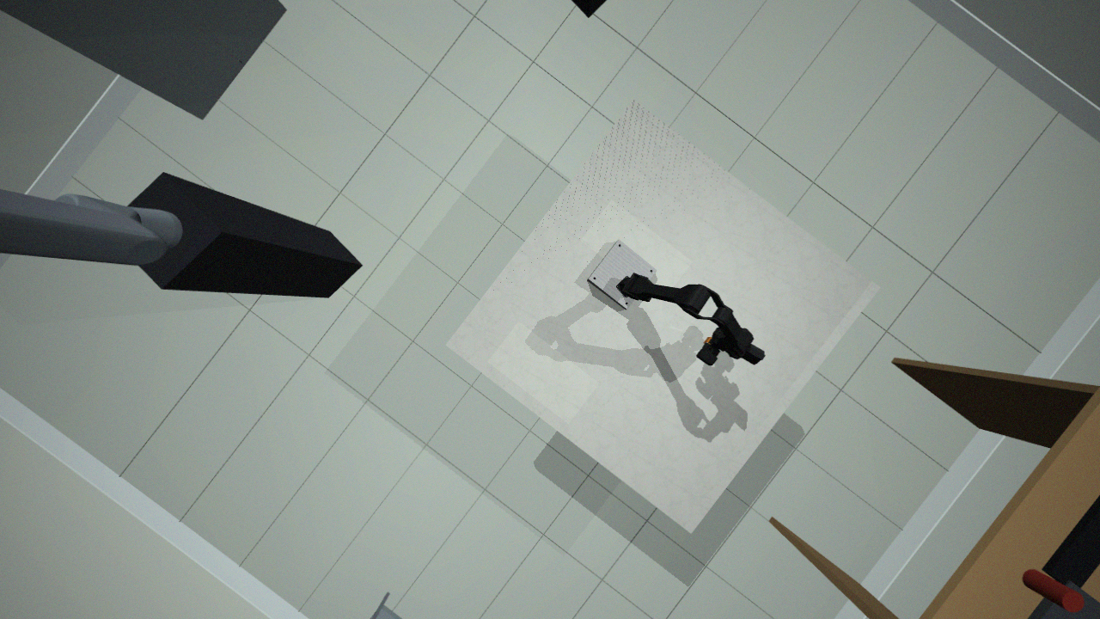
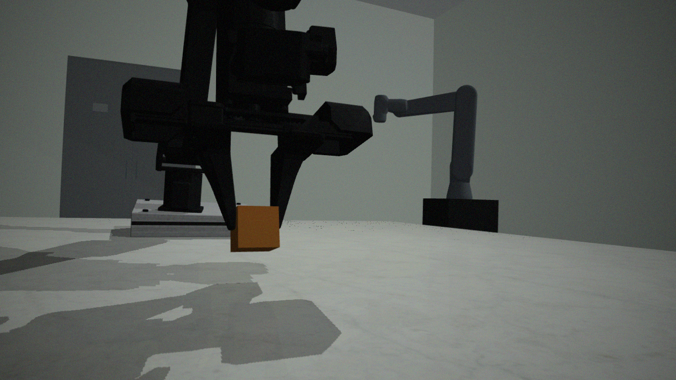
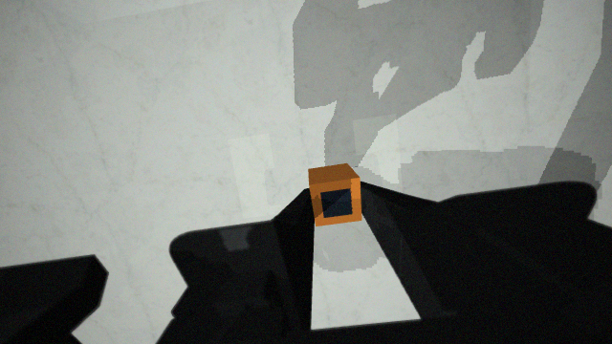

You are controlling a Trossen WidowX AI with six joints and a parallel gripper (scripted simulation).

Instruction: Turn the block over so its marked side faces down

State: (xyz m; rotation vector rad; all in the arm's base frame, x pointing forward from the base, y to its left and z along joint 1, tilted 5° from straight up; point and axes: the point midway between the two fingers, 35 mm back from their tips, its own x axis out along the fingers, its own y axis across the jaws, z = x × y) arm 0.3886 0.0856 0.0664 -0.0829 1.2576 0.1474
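Right now the orange block is 10 mm above my gripper tip.
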